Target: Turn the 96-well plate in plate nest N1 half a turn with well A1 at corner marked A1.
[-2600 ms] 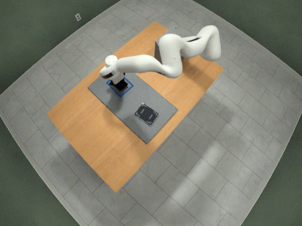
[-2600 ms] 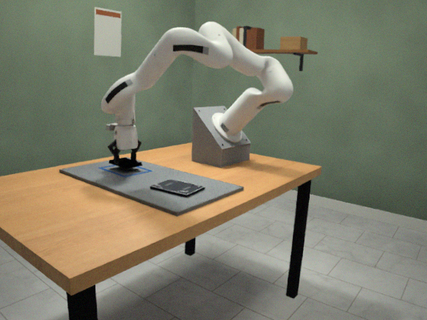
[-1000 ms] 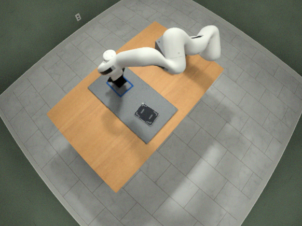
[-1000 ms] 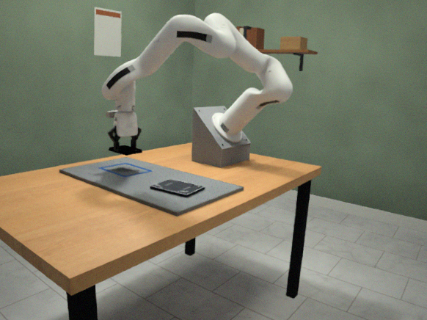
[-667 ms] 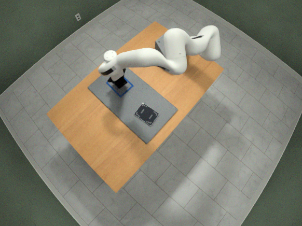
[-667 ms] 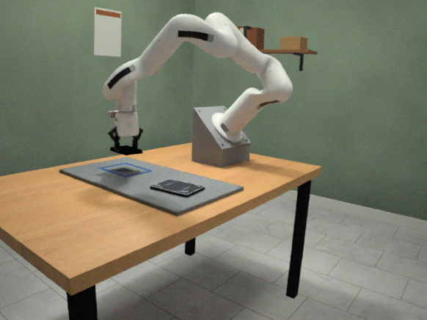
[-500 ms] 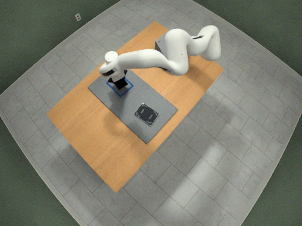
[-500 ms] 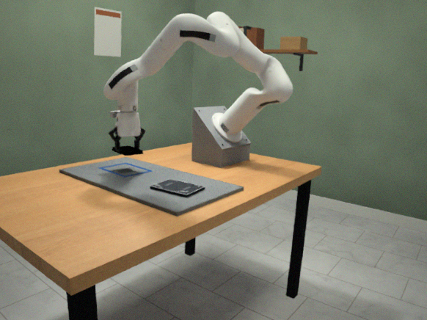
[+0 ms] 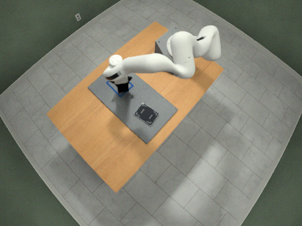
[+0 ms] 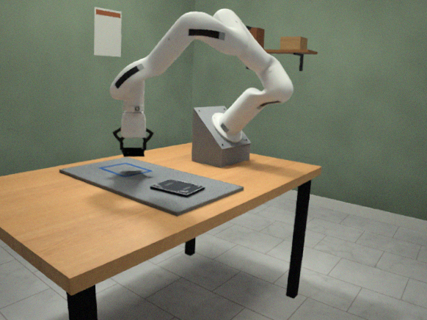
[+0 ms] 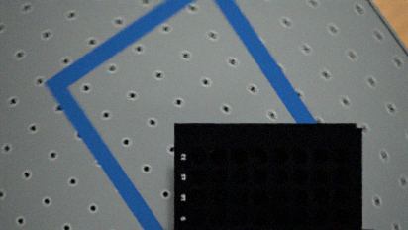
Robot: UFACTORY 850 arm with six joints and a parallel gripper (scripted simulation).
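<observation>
Right now my hand is 20 mm short of the plate nest N1, 290 mm to the right of it and 90 mm above it. Also, from my hand: 96-well plate (10 mm below).
</observation>
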